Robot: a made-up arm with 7 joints.
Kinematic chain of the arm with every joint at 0, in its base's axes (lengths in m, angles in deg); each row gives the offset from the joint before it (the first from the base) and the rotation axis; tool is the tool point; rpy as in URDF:
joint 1: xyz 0 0 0.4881 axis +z
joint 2: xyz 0 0 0 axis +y
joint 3: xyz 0 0 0.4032 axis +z
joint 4: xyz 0.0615 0 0 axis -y
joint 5: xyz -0.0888 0 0.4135 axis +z
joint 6: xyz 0 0 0 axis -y
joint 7: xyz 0.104 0 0 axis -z
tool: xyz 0 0 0 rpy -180 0 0
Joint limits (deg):
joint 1: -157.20..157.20
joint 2: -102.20..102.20
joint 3: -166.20..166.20
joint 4: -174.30..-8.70
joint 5: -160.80..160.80
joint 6: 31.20..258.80
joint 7: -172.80..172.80
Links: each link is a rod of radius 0.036 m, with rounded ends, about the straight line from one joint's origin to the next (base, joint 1, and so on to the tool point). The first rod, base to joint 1, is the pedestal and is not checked.
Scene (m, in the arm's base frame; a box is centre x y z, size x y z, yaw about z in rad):
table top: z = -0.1
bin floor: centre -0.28 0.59 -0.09 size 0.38 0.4 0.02 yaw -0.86
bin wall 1: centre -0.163 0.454 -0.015 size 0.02 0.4 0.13 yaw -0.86
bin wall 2: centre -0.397 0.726 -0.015 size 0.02 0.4 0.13 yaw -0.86
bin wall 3: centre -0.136 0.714 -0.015 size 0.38 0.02 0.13 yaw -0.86
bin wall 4: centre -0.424 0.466 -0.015 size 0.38 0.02 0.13 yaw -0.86
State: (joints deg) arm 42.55 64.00 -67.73 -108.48 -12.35 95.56 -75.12
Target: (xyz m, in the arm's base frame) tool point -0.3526 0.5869 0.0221
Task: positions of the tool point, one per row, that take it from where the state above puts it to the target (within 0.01 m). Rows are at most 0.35 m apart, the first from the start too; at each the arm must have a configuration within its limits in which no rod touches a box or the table.
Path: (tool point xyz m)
1: 0.6694 0.1533 0.4368
2: 0.5558 0.4289 0.4899
3: 0.3292 0.6223 0.5888
4: 0.1566 0.7278 0.4562
5: -0.0340 0.7545 0.3095
6: -0.2125 0.7030 0.1614
7: -0.3526 0.5869 0.0221

